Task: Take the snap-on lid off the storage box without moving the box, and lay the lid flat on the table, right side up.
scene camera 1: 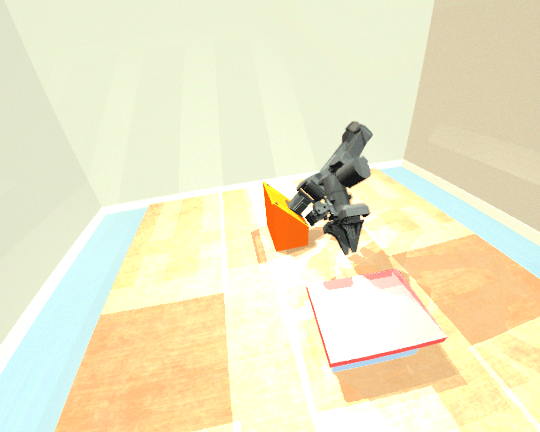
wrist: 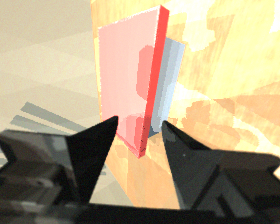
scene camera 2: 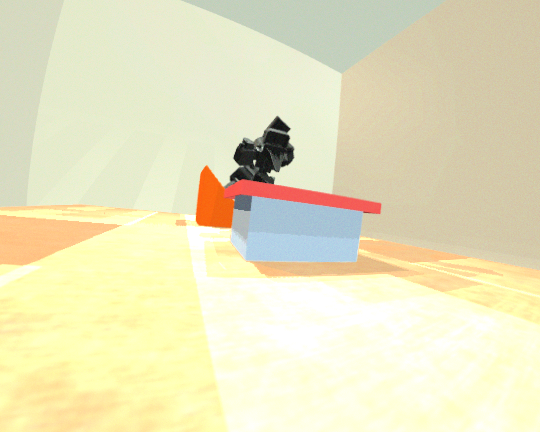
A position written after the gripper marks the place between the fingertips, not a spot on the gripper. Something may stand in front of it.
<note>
In view: the gripper (scene camera 1: 350,254), a red lid (scene camera 2: 243,187) and a light blue storage box (scene camera 2: 263,229).
The light blue storage box is seen too in the wrist view (wrist: 173,53). The gripper also shows in the wrist view (wrist: 140,121) and in scene camera 2 (scene camera 2: 273,180).
</note>
